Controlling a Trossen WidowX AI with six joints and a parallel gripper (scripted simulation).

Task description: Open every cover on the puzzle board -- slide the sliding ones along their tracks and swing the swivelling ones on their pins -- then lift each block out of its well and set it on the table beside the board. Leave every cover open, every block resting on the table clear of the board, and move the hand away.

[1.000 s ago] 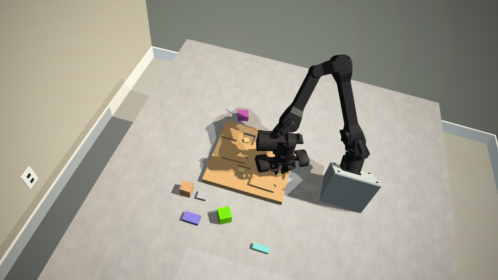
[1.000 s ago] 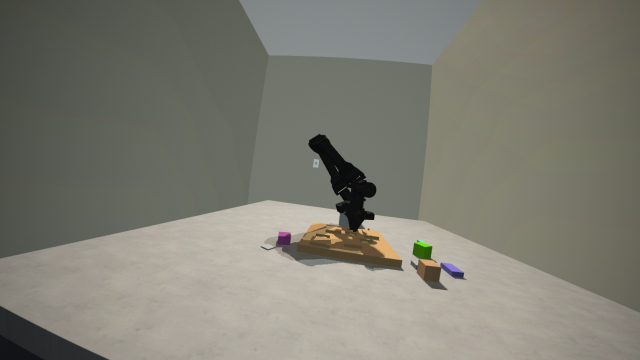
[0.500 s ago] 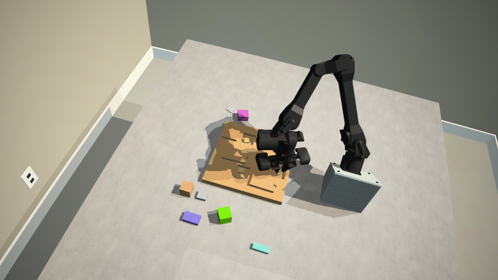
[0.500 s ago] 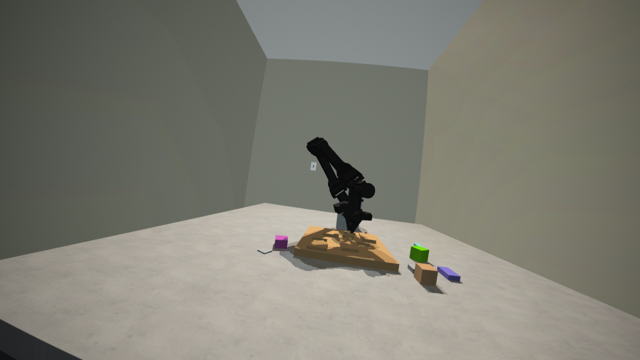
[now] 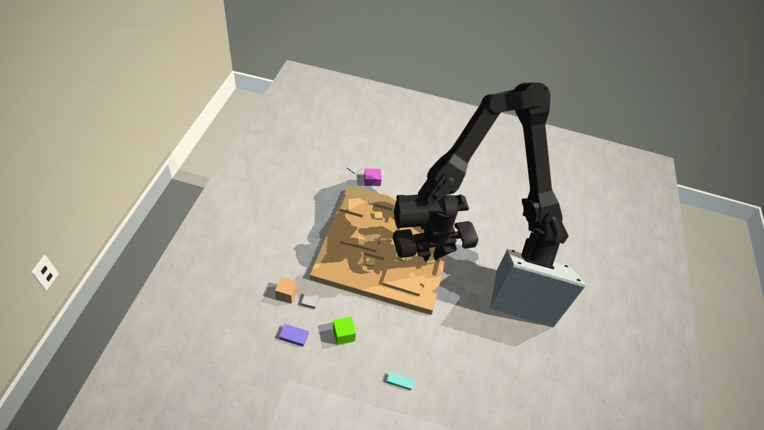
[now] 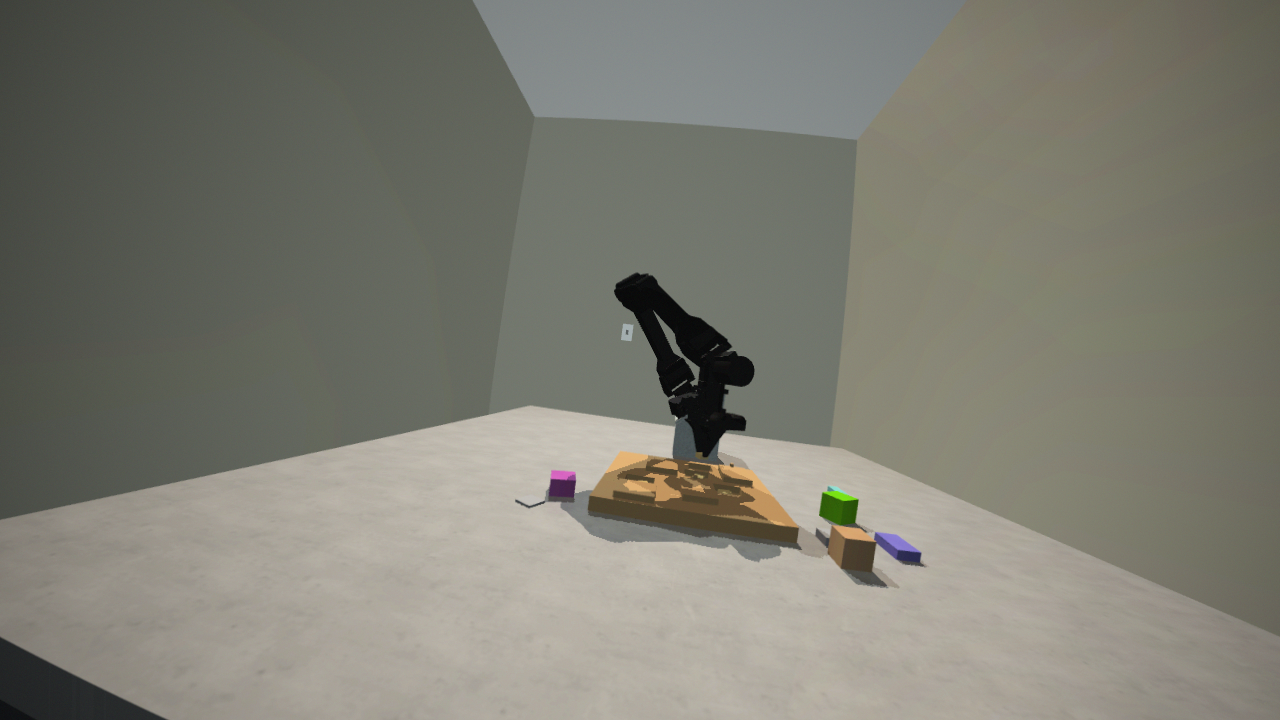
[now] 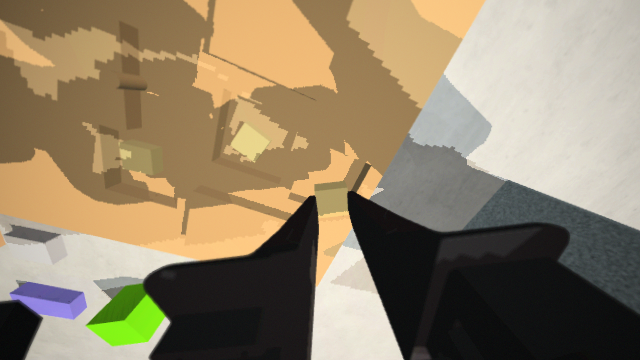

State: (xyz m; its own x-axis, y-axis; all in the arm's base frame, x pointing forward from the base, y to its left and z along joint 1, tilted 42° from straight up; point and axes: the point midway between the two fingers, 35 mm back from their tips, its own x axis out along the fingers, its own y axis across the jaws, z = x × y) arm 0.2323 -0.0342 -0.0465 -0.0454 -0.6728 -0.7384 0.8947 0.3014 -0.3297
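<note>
Right now my gripper tip is 22 cm to the right of the green block, 15 cm short of it and 3 cm above it. Round my gripper tip: magenta block: 24 cm to the right, 20 cm ahead, 3 cm below; then grey block: 24 cm ahead, 16 cm to the left, 4 cm below; then cyan block: 29 cm to the left, 4 cm below.
</note>
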